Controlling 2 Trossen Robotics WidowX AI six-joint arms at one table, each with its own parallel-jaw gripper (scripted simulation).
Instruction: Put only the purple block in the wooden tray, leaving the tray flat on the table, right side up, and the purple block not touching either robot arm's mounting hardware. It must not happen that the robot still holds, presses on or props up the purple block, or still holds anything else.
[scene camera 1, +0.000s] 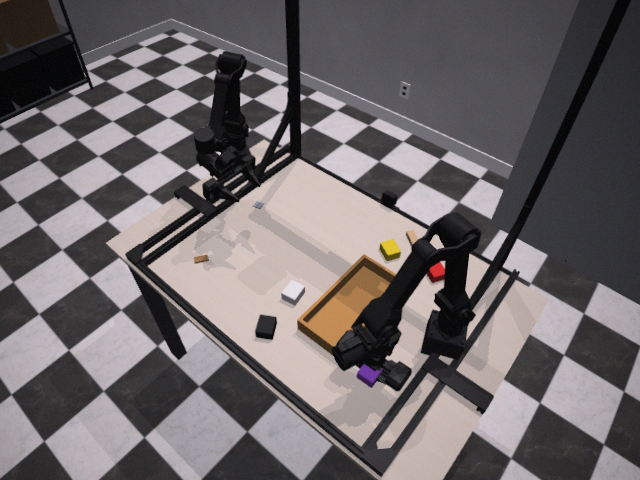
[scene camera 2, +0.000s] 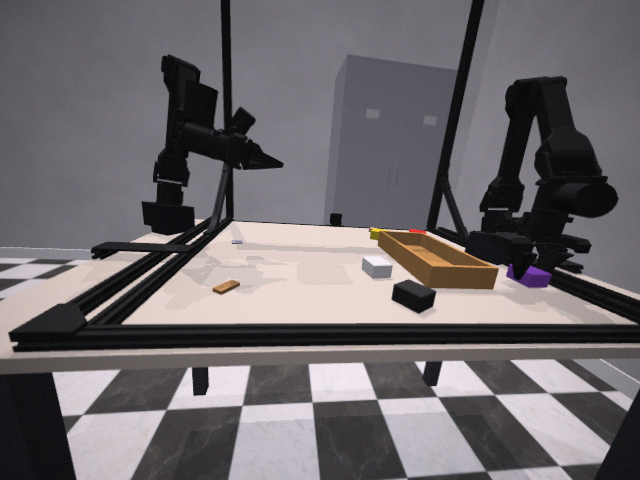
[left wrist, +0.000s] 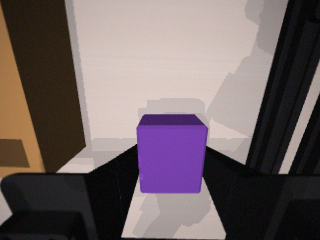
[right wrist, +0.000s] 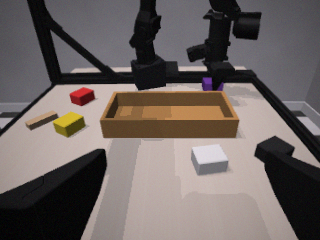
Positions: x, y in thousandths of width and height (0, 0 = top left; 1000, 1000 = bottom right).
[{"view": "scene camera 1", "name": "my right gripper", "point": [390, 403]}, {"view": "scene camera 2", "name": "my left gripper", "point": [823, 582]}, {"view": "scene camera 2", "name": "my right gripper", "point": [441, 345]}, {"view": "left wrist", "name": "my left gripper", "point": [530, 615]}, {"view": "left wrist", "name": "purple block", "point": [536, 615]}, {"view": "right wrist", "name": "my left gripper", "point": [664, 365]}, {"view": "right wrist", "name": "my right gripper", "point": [580, 660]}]
